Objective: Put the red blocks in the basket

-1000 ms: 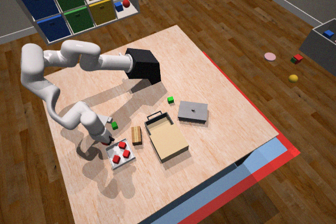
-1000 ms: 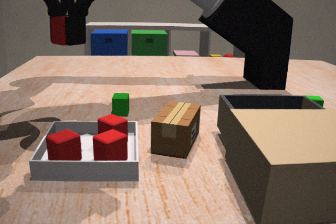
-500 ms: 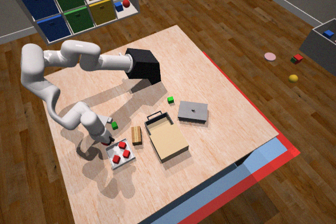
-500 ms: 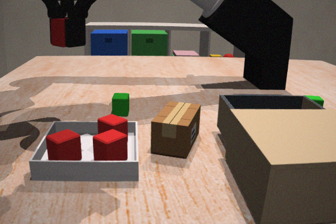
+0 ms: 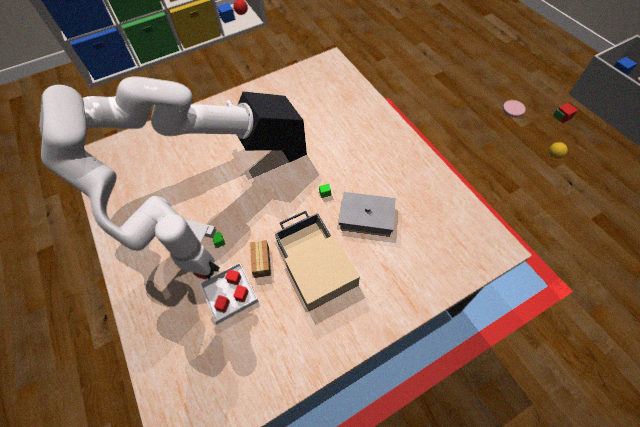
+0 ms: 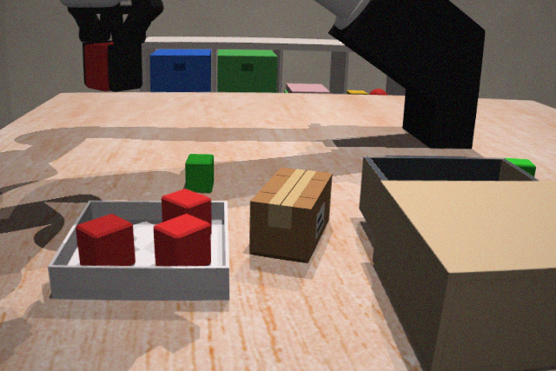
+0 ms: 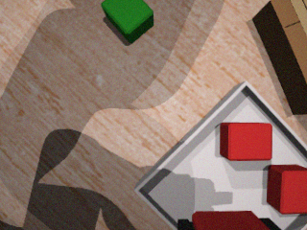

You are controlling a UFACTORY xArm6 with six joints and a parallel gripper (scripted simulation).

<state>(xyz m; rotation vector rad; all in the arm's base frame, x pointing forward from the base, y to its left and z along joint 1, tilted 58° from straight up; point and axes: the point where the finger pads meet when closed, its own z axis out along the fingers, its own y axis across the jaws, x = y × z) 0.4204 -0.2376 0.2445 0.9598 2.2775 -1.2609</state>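
My hand is 16 cm above the grey basket, 3 cm to the right of it and 3 cm short of it. Round my hand: drawer: 33 cm to the left, 14 cm below, 1 cm ahead; light wooden cabinet: 33 cm to the left, 13 cm below, 8 cm ahead; cardboard box: 17 cm to the left, 14 cm below, 1 cm behind.
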